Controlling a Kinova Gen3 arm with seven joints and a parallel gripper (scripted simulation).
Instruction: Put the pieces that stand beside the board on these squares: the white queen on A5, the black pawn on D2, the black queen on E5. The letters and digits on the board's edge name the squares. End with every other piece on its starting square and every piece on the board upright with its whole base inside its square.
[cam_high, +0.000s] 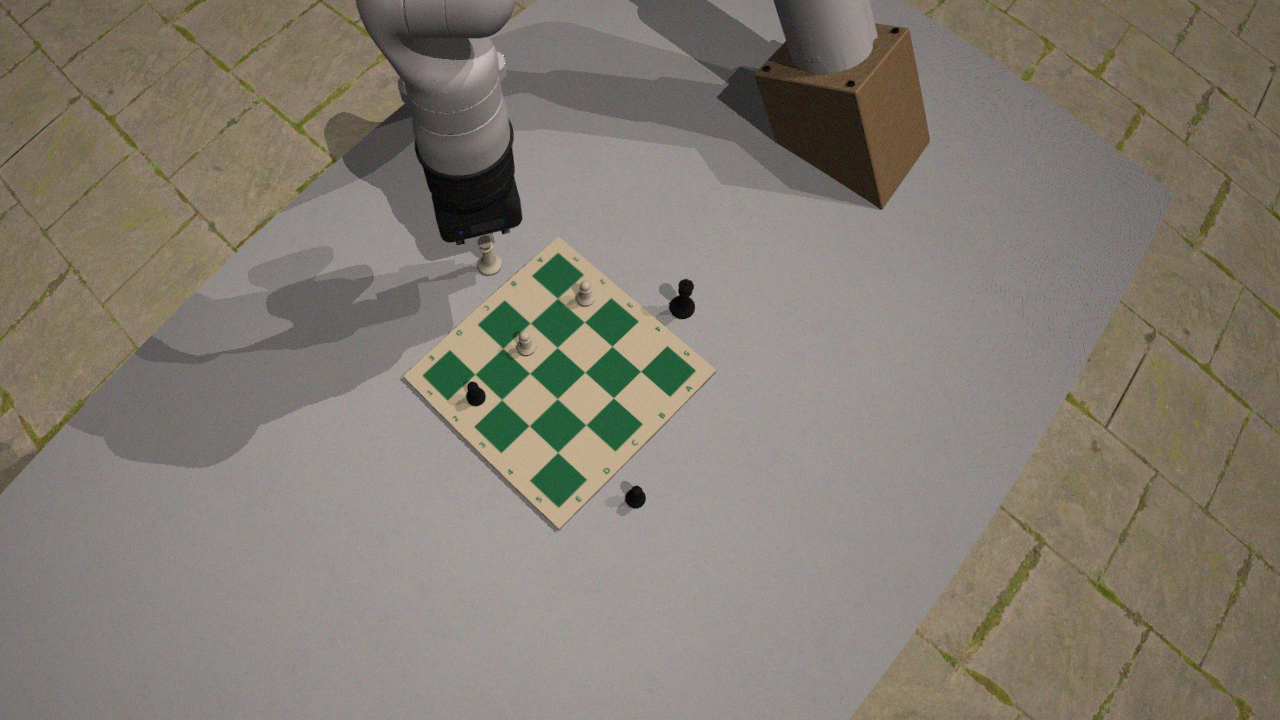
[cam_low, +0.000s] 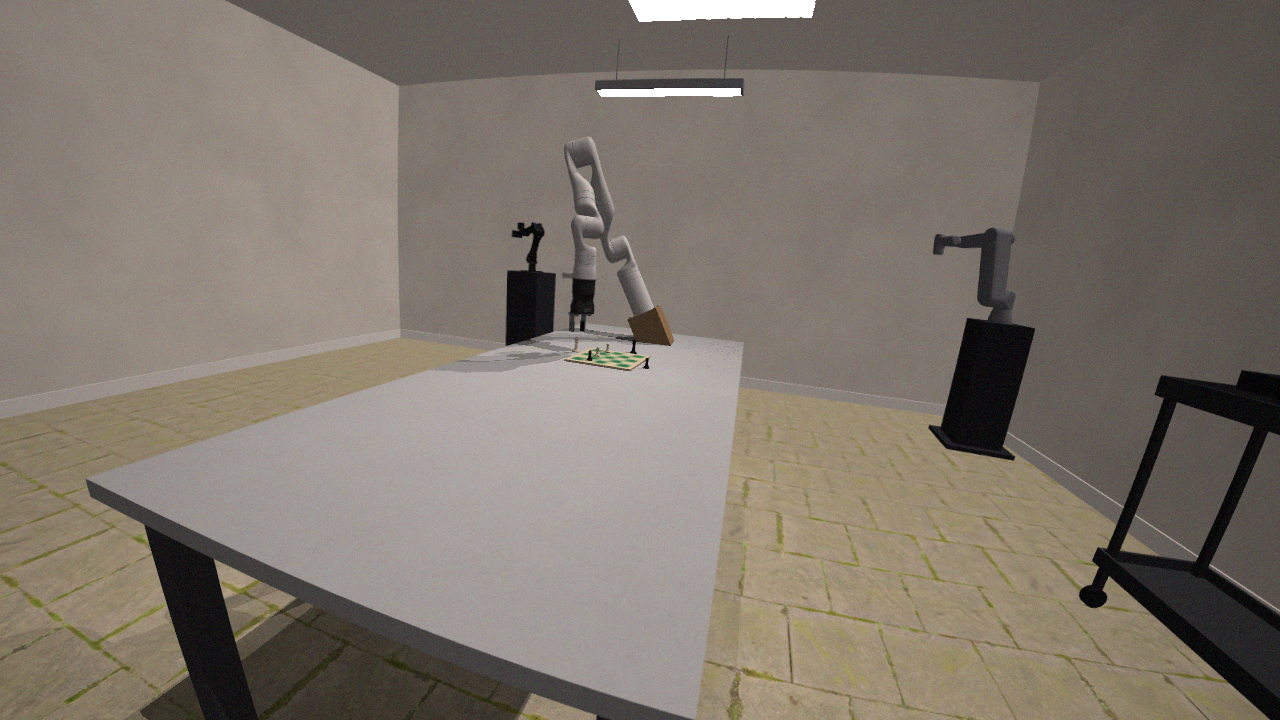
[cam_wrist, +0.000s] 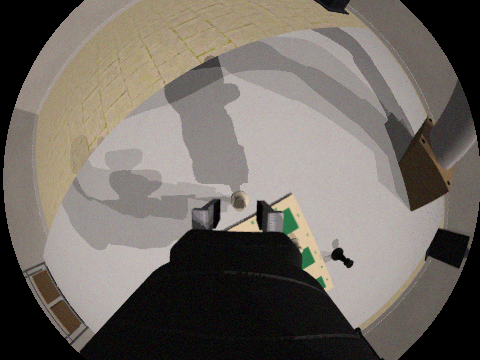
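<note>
My hand is 60 mm above the white queen. From my hand the other things lie so: chessboard 30 mm ahead, 140 mm to the left, 90 mm below; black queen 110 mm behind, 170 mm to the left, 60 mm below.
</note>
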